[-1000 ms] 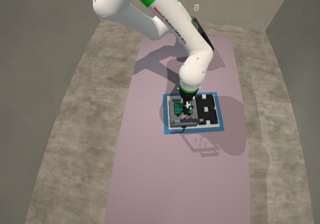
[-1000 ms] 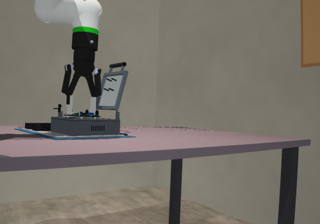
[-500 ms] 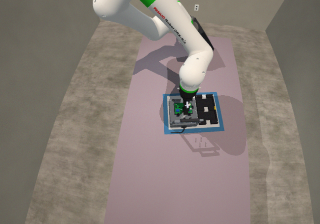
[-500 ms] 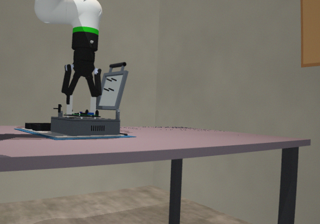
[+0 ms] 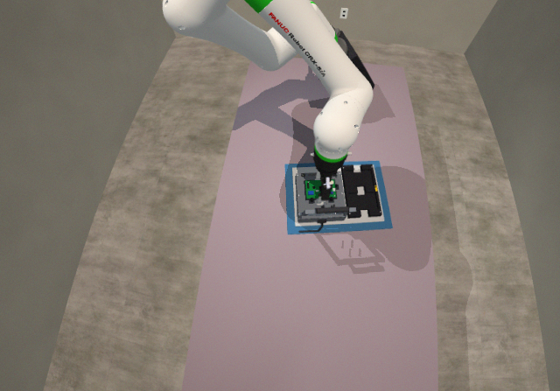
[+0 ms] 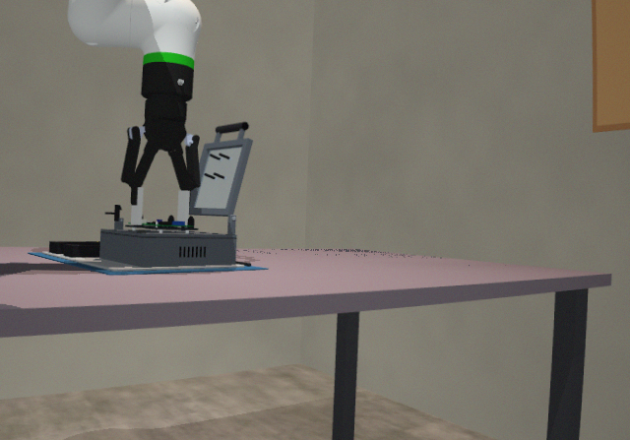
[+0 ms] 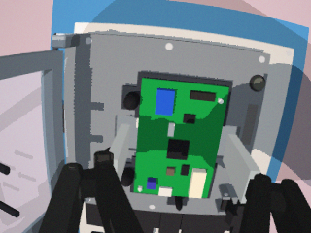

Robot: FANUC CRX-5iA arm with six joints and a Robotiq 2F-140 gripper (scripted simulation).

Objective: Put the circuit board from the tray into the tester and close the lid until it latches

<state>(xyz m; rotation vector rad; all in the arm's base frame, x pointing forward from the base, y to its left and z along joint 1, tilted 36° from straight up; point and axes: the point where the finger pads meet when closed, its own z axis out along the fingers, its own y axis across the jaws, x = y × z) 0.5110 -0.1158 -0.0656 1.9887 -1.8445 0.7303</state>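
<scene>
My hand is 20 mm above the green circuit board. From my hand the other things lie so: tester lid (120 mm ahead, 90 mm above); latch hook (60 mm to the left, 60 mm behind, 10 mm below); tester (40 mm to the left, 30 mm ahead, 20 mm above).
</scene>
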